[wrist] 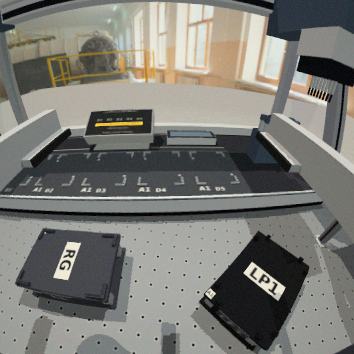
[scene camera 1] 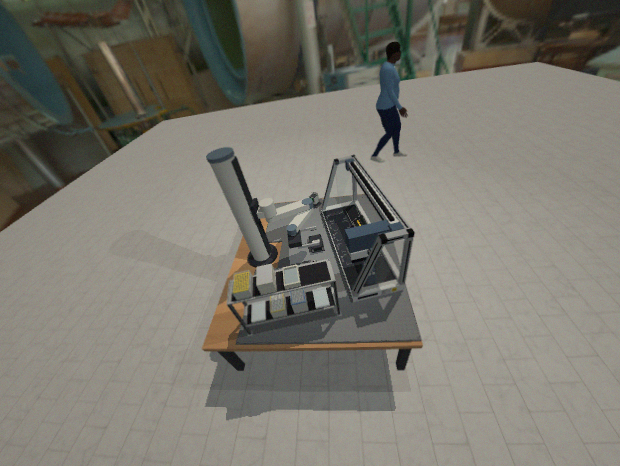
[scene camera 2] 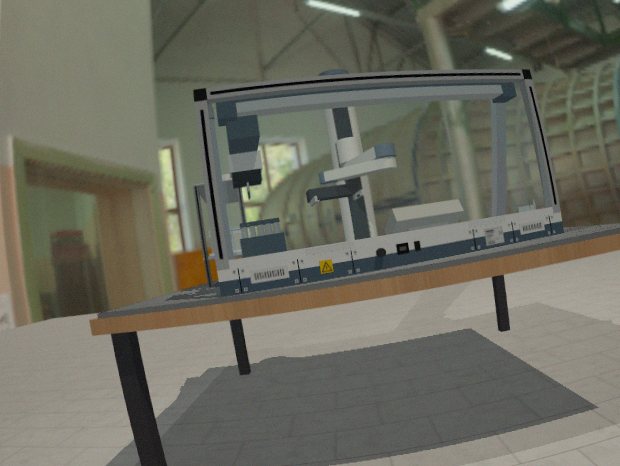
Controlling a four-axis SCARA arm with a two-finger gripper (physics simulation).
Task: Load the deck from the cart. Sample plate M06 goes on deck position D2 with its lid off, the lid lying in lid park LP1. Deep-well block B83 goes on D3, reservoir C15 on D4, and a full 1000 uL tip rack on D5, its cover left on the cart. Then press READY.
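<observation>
My gripper (scene camera 1: 314, 235) (scene camera 2: 335, 197) (wrist: 161, 118) is open and empty, above the table between column and deck. In the wrist view its fingers spread left and right, with deck positions D2 to D5 (wrist: 145, 186) beyond, bare. Lid park LP1 (wrist: 262, 282) is bare at lower right. On the cart (scene camera 1: 239, 317), a yellow-topped rack (scene camera 1: 241, 282), a tall pale box (scene camera 1: 265, 278) and a light flat piece of labware (scene camera 1: 291, 276) stand on top; several more items, including a blue-marked rack (scene camera 1: 298, 299), stand below. Labels M06, B83 and C15 are unreadable. A display box (wrist: 120, 122) with a yellow bar stands behind the deck.
A dark stand RG (wrist: 70, 265) sits left of LP1. The deck's frame (scene camera 2: 370, 81) surrounds the deck. The pipetting head (scene camera 2: 244, 145) (wrist: 325, 47) hangs at its cart end, above a blue tube block (scene camera 2: 263, 243). A low grey tray (wrist: 191, 140) is beside the display. A person (scene camera 1: 389, 95) walks behind.
</observation>
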